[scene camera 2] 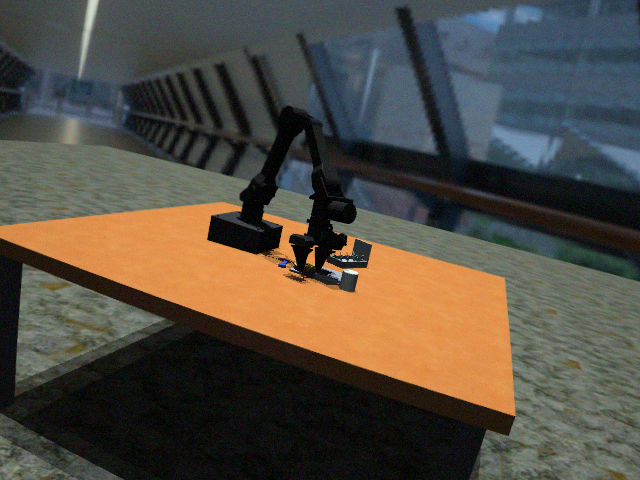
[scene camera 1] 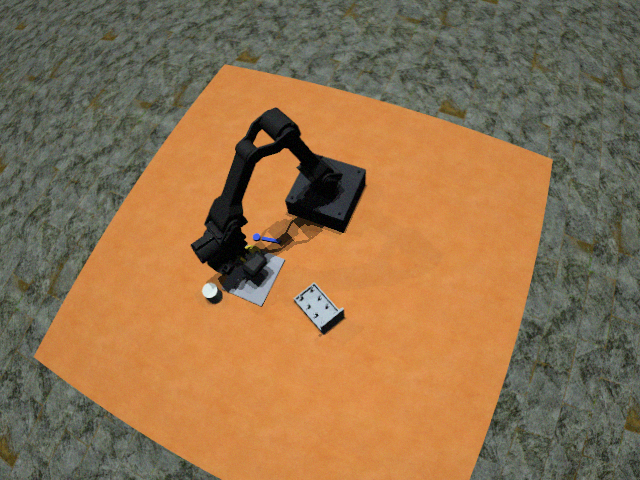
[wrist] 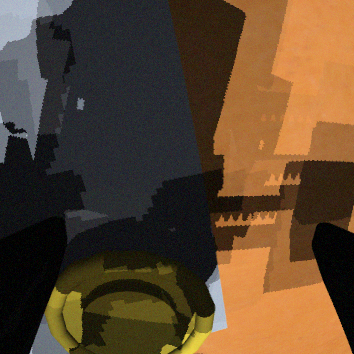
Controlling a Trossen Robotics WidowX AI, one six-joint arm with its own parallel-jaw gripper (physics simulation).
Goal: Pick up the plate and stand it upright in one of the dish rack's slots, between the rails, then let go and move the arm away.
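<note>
The yellow round plate [scene camera 1: 250,248] [scene camera 2: 303,267] [wrist: 130,312] lies flat at the edge of a thin grey board, partly hidden by the arm in the scene views. My gripper [scene camera 2: 309,267] [wrist: 194,235] is open and empty, pointing down low over the board and plate. In the wrist view its left finger overlaps the plate's left edge, and its right finger is apart from the plate, over the orange table. The dish rack [scene camera 1: 333,320] [scene camera 2: 362,250] stands apart from the board, with short posts on its pale base and a taller panel at one end. No plate shows in it.
The grey board [scene camera 1: 261,297] [wrist: 15,30] lies under the gripper. A white-topped cylinder [scene camera 1: 210,290] [scene camera 2: 348,280] stands close to the board. A blue stick-like object [scene camera 1: 268,239] [scene camera 2: 283,263] lies between the board and the black arm base [scene camera 1: 325,206] [scene camera 2: 240,232].
</note>
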